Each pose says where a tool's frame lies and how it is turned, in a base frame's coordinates. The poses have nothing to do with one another.
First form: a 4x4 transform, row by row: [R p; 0 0 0 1], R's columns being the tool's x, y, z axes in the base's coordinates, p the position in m. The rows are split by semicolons.
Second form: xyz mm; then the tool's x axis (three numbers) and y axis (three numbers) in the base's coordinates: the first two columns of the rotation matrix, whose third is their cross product. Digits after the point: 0 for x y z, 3 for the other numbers.
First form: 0.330, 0.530, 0.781, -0.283; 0.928, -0.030, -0.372, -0.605; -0.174, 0.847, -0.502, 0.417; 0, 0, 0, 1
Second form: -283, -605, 417, 0.330, 0.928, -0.174, 0.530, -0.030, 0.847
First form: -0.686, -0.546, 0.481, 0.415; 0.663, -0.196, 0.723, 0.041; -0.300, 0.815, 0.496, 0.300; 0, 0, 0, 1
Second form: 415, 41, 300, -0.686, 0.663, -0.300, -0.546, -0.196, 0.815
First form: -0.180, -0.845, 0.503, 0.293; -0.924, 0.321, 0.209, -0.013; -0.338, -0.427, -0.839, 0.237; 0, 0, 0, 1
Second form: 293, -13, 237, -0.180, -0.924, -0.338, -0.845, 0.321, -0.427
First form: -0.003, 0.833, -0.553, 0.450; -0.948, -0.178, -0.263, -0.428; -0.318, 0.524, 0.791, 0.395; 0, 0, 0, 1
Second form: 450, -428, 395, -0.003, -0.948, -0.318, 0.833, -0.178, 0.524
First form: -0.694, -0.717, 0.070, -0.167; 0.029, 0.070, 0.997, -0.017; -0.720, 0.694, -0.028, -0.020; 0, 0, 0, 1
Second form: -167, -17, -20, -0.694, 0.029, -0.720, -0.717, 0.070, 0.694
